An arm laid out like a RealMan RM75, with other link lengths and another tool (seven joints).
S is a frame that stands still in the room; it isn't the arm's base.
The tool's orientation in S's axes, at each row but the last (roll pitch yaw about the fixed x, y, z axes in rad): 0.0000 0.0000 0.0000; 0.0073 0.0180 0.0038; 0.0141 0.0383 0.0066; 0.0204 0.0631 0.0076; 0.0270 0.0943 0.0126; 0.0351 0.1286 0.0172
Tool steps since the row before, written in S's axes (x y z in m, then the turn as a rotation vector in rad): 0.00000 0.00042 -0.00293 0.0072 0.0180 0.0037; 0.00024 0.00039 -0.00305 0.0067 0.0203 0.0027; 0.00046 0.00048 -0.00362 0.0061 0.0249 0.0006; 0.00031 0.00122 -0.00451 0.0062 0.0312 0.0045; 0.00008 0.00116 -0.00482 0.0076 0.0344 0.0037; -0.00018 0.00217 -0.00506 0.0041 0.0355 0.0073
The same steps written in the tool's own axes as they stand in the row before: 0.00000 0.00042 -0.00293 0.0072 0.0180 0.0037; 0.00030 0.00037 -0.00305 0.0067 0.0203 0.0027; 0.00060 0.00043 -0.00361 0.0062 0.0249 0.0005; 0.00060 0.00113 -0.00450 0.0061 0.0312 0.0043; 0.00055 0.00103 -0.00482 0.0076 0.0344 0.0035; 0.00051 0.00199 -0.00511 0.0037 0.0357 0.0066
